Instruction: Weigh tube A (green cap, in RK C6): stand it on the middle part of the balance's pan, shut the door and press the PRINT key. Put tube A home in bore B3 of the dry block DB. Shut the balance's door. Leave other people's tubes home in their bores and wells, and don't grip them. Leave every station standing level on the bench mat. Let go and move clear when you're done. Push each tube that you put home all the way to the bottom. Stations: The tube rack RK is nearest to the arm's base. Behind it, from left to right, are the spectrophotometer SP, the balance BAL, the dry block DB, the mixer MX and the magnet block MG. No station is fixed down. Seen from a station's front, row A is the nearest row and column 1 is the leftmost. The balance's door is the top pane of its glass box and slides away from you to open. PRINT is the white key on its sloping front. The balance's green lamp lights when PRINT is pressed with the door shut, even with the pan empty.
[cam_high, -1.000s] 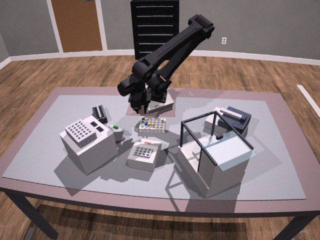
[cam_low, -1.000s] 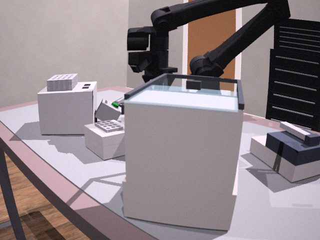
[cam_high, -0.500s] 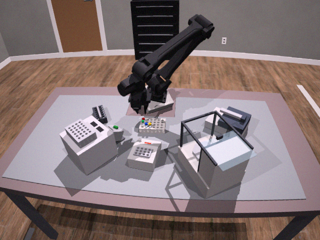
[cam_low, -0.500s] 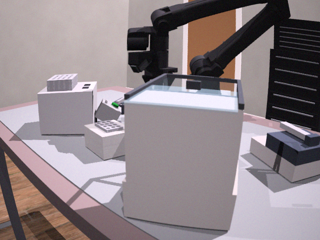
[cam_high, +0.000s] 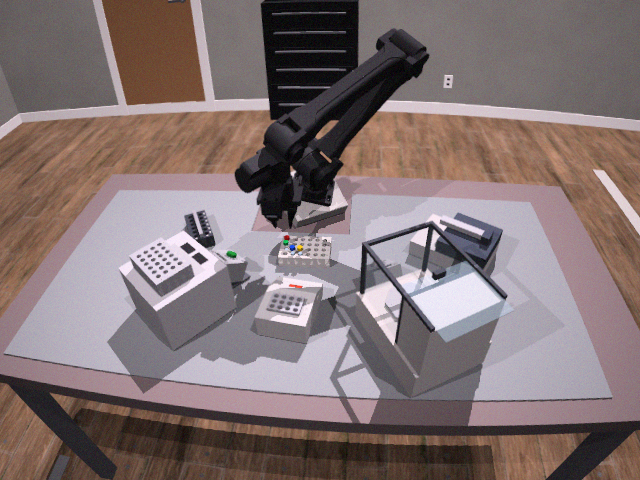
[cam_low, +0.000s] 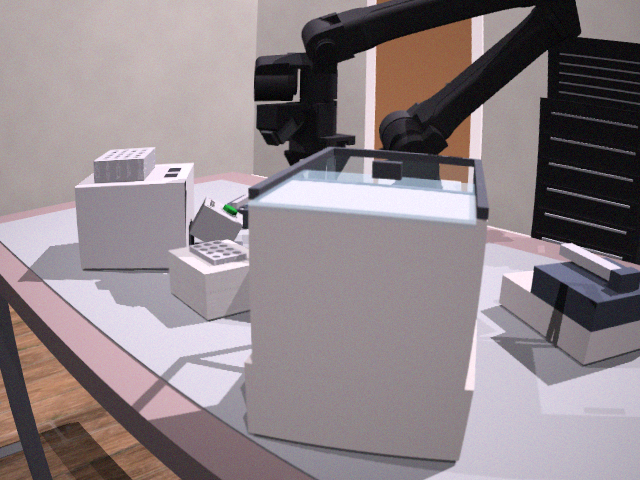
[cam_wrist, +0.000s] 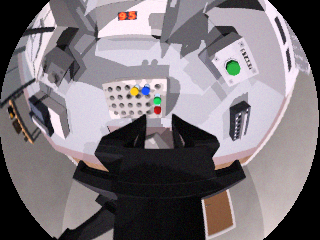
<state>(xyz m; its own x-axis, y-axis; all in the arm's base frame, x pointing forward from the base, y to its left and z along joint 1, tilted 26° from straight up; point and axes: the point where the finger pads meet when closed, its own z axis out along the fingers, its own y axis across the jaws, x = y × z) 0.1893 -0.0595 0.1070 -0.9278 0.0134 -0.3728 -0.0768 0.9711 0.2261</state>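
The tube is 20 mm behind my hand and 80 mm below it. Round my hand: dry block: 190 mm ahead, 60 mm to the left, 70 mm below; black block: 60 mm behind, 260 mm to the right, 80 mm below; tube rack RK: 10 mm behind, 50 mm to the left, 90 mm below.
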